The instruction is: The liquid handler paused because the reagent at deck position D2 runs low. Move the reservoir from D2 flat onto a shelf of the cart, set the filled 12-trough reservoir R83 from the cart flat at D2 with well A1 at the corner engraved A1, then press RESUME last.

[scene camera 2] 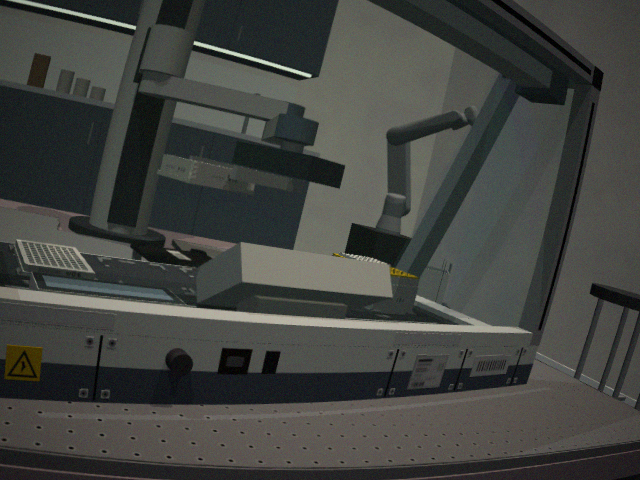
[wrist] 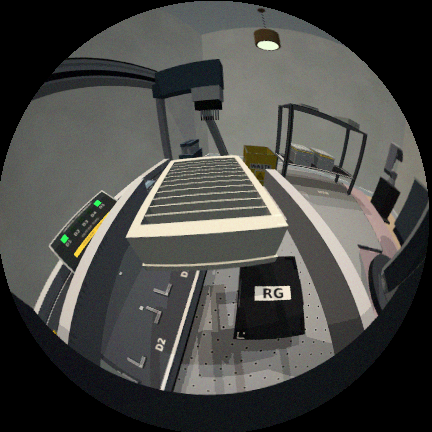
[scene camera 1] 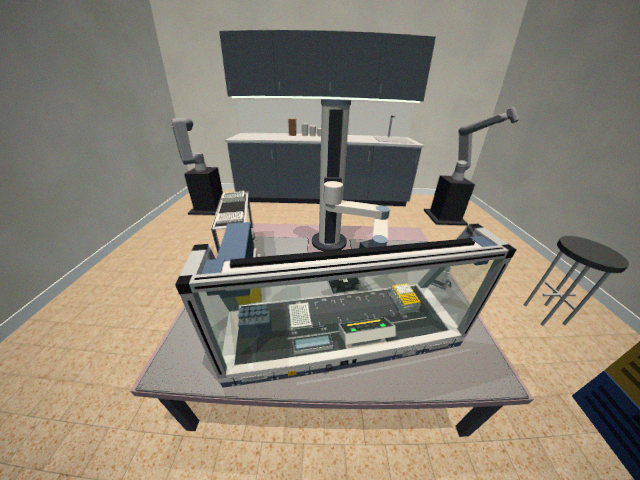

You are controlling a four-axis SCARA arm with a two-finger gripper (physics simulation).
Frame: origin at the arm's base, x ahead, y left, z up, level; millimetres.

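Seen in the pictures: gripper, between the fingertips: (scene camera 2: 211, 166) (wrist: 204, 182); arm's base, origin of its link: (wrist: 387, 287) (scene camera 1: 329, 241).
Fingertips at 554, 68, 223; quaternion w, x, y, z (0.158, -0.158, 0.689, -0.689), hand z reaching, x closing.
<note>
Pixels of each thing's top centre, then the offset from my fingertips to it, as dx, dy, dz.
- white 12-trough reservoir, centre of its top: (wrist: 203, 176) (scene camera 2: 210, 164) +1, -3, +4
- cart, centre of its top: (wrist: 326, 115) (scene camera 1: 232, 207) -310, -622, +146
- black pad marked RG, centre of its top: (wrist: 274, 291) (scene camera 2: 179, 251) (scene camera 1: 344, 277) -101, +2, -154
- yellow waste bin, centre of its top: (wrist: 258, 148) +3, -512, -75
- overhead pipetting head, centre of its top: (wrist: 207, 88) +176, -415, +176
My gripper (scene camera 2: 227, 175) (wrist: 204, 182) is shut on a white 12-trough reservoir (scene camera 2: 206, 174) (wrist: 207, 225), held level in the air above the machine's rear. Its troughs look grey; I cannot read a number on it. Deck position D2 (wrist: 129, 337) shows bare dark surface with corner brackets, below and nearer than the reservoir in the wrist view. The cart (wrist: 325, 118) (scene camera 1: 231, 206) stands at the back left in scene camera 1 and carries several pale pieces of labware. The control panel (wrist: 70, 242) (scene camera 1: 367, 326) has green lights and a yellow bar; its RESUME lettering is not readable.
A black pad marked RG (wrist: 272, 317) lies behind the deck. A yellow tip rack (scene camera 1: 406, 297) (scene camera 2: 404, 272), a white plate (scene camera 1: 299, 315) (scene camera 2: 54, 256) and a blue tube rack (scene camera 1: 254, 321) stand on the deck. A yellow waste bin (wrist: 260, 156) and the overhead pipetting head (wrist: 207, 95) are beyond.
</note>
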